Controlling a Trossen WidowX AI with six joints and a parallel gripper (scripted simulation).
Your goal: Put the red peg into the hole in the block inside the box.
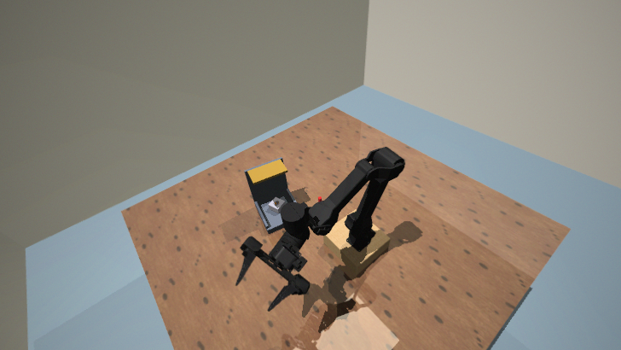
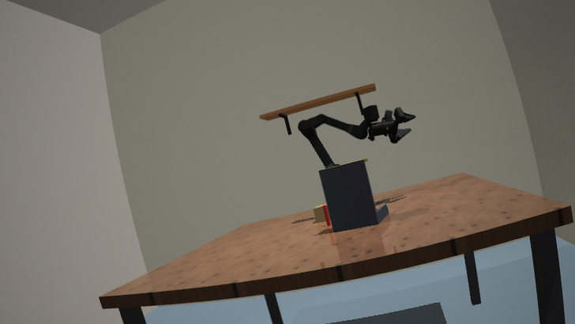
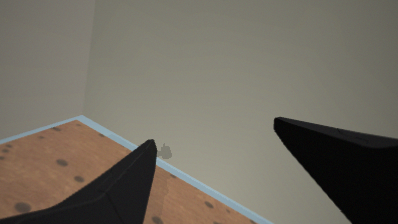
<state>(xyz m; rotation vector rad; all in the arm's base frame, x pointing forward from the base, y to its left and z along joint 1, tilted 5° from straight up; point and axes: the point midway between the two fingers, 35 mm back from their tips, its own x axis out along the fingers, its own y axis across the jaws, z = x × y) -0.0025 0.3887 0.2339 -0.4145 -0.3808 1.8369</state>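
The red peg is 450 mm to the right of my gripper tip, 270 mm below it and 270 mm ahead of it. From my gripper tip the other things lie so: back wall 460 mm ahead, 340 mm to the right, 200 mm below; then yellow roof 420 mm ahead, 320 mm to the right, 100 mm below.
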